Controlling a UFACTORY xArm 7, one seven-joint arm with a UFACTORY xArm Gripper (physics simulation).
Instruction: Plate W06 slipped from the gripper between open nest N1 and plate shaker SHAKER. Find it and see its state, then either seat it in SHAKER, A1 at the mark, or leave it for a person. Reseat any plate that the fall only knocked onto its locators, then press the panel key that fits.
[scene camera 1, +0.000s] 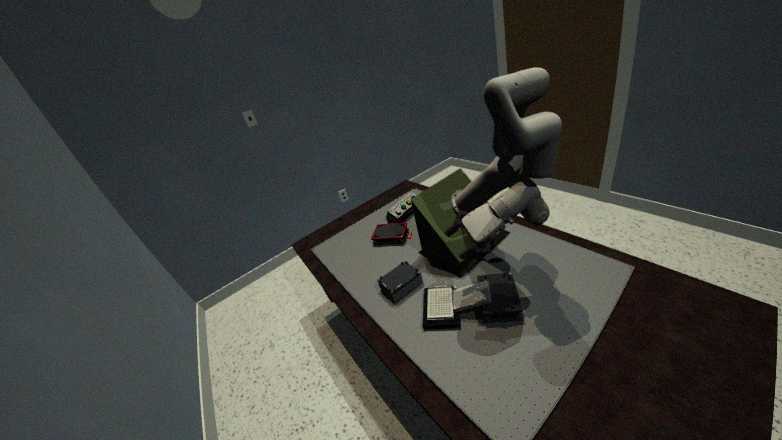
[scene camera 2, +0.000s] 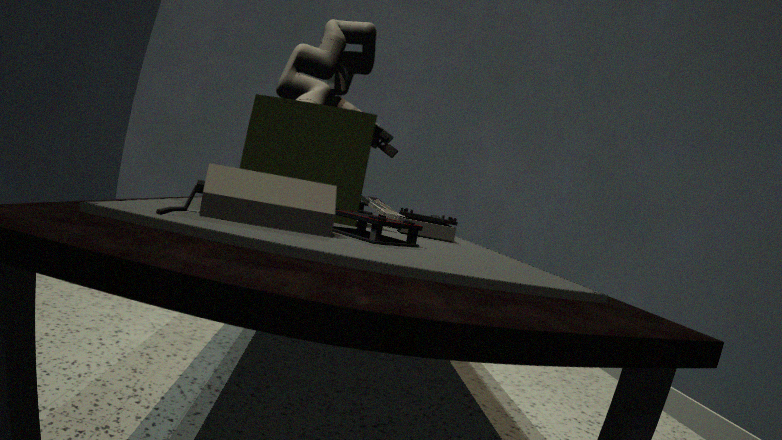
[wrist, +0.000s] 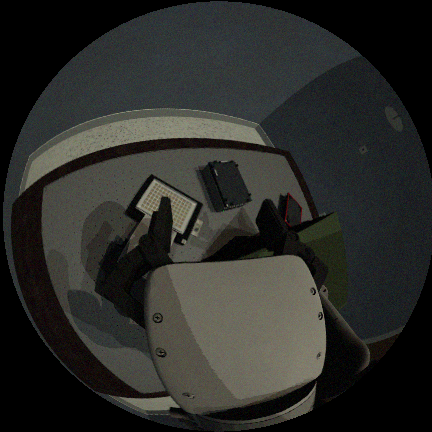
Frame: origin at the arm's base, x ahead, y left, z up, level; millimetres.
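Seen in the pictures: gripper, between the fingertips: (scene camera 1: 453, 245) (scene camera 2: 392, 147) (wrist: 217, 208); arm's base, origin of its link: (scene camera 1: 464, 204) (scene camera 2: 295, 143).
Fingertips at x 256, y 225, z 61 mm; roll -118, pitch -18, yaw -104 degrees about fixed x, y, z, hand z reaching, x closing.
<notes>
Pixels of each thing's middle, then the offset from my fingertips to it. "spot": a spot on its surface instead.
- pale gridded plate, middle of its body: (wrist: 166, 204) (scene camera 1: 439, 302) dz -207, dx +83, dy -4 mm
- dark unit, middle of its body: (wrist: 135, 284) (scene camera 1: 498, 296) dz -210, dx -80, dy +110 mm
- dark-topped box with corner posts, a spot on its surface: (scene camera 2: 429, 218) spot: dz -191, dx +130, dy -245 mm
- key panel, middle of its body: (scene camera 2: 267, 199) (scene camera 1: 403, 207) dz -201, dx -178, dy -639 mm
- bent dark bar, a spot on its surface: (scene camera 2: 192, 195) spot: dz -215, dx -299, dy -690 mm
A pale gridded plate (scene camera 1: 440, 302) (wrist: 186, 207) lies in a black nest (scene camera 1: 441, 327) (wrist: 142, 192). A pale, thin slab (scene camera 1: 471, 296) (scene camera 2: 382, 208) slants between that nest and a dark unit (scene camera 1: 502, 293); whether it is W06 I cannot tell. In the wrist view, a finger partly hides the slab (wrist: 136, 235). A dark-topped box with corner posts (scene camera 1: 400, 278) (scene camera 2: 429, 218) (wrist: 229, 184) stands beside the nest; its label is unreadable. My gripper (scene camera 1: 460, 238) (scene camera 2: 386, 142) (wrist: 217, 208) is open and empty, high above the mat near the green block.
A green block (scene camera 1: 441, 198) (scene camera 2: 311, 145) (wrist: 327, 240) rises behind the box. A red-edged stand (scene camera 1: 389, 232) (scene camera 2: 412, 224) (wrist: 294, 210) and a key panel (scene camera 1: 403, 207) (scene camera 2: 267, 197) stand on its far side. A bent dark bar (scene camera 2: 192, 195) is beside the panel.
</notes>
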